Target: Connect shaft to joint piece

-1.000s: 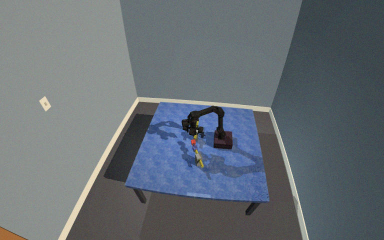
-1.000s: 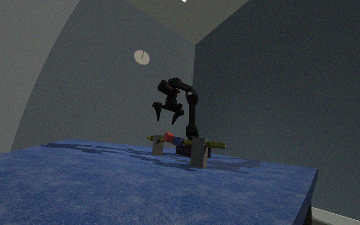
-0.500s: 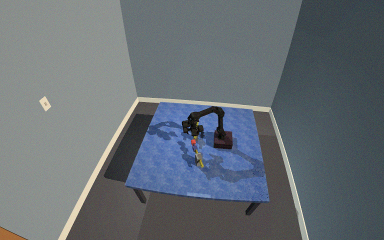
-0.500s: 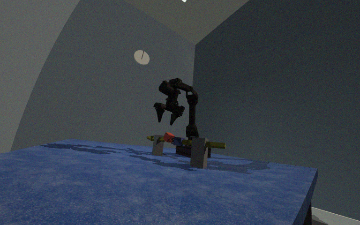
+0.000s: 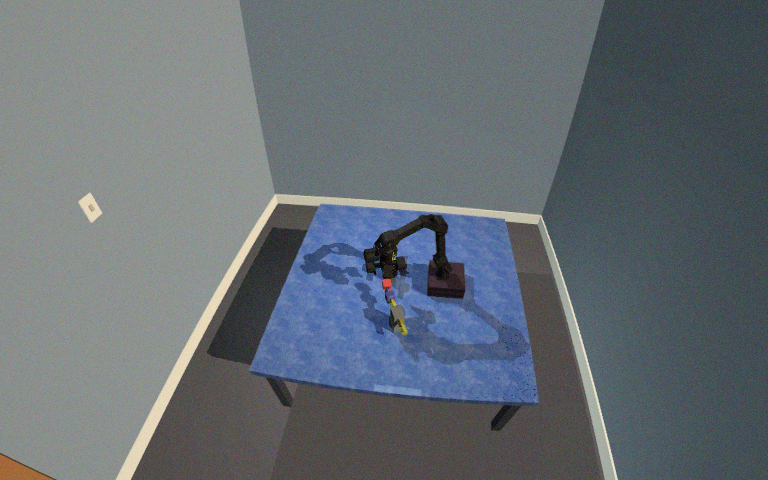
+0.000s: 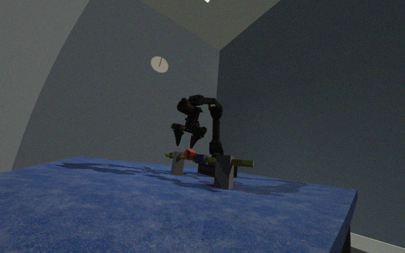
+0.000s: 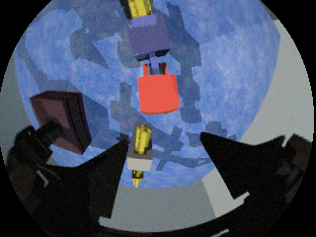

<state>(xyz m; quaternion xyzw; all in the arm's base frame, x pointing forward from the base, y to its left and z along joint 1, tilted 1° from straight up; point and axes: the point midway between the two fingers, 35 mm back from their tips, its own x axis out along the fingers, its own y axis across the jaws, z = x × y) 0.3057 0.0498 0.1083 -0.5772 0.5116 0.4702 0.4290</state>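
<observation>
Now: gripper tip 10 mm past the red joint piece, 50 mm to the right of it and 40 mm above it.
</observation>
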